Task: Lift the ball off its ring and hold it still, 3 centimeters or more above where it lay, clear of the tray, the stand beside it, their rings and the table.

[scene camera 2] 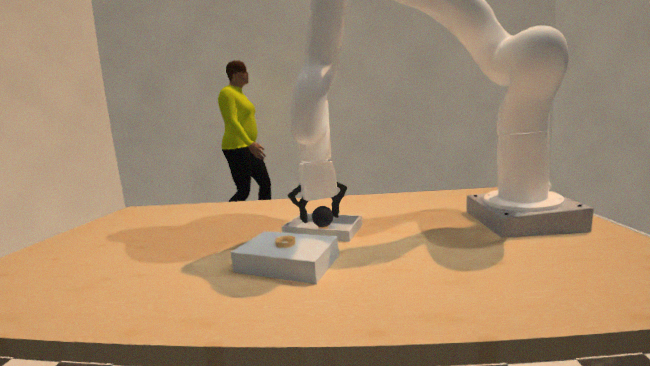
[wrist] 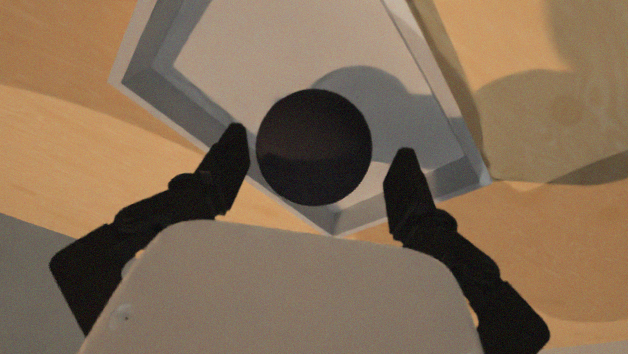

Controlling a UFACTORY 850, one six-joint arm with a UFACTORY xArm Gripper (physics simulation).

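A black ball point(scene camera 2: 322, 216) point(wrist: 314, 147) sits in the shallow light-grey tray point(scene camera 2: 345, 233) point(wrist: 165, 105), near one corner in the wrist view. A small orange-brown trace under the ball in the scene view may be its ring; the rest is hidden. My gripper point(scene camera 2: 320, 218) point(wrist: 319, 154) points down and is open, with nothing gripped. Its black fingers stand on either side of the ball, with a gap on each side in the wrist view, narrower at the left finger. The stand point(scene camera 2: 272, 265), a pale blue-grey block, is in front of the tray and carries an orange-brown ring point(scene camera 2: 285, 245).
The wooden table point(scene camera 2: 400, 300) bears the tray, the stand and the arm's grey base point(scene camera 2: 545, 222) at the right. The tray's raised walls are close to the fingers. A person point(scene camera 2: 239, 120) in a yellow top is behind the table.
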